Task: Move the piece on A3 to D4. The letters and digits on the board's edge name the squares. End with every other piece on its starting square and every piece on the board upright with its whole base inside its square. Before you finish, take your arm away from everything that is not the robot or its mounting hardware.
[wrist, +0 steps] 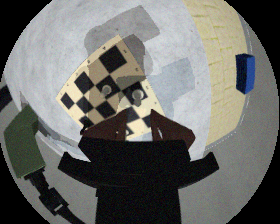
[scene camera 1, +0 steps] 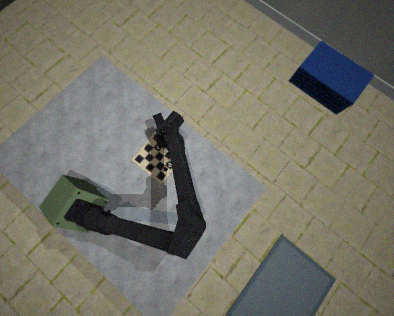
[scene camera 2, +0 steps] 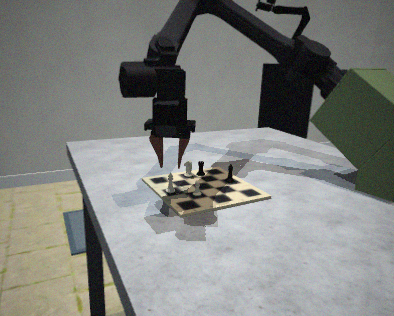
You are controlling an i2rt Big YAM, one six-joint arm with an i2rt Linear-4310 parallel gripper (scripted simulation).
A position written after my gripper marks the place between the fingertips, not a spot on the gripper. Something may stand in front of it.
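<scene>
My gripper (scene camera 2: pixel 170 167) is visible, and again as the gripper (wrist: pixel 138 112). A chessboard is present at (scene camera 2: pixel 217 194), at (wrist: pixel 113 64) and at (scene camera 1: pixel 148 155).
</scene>
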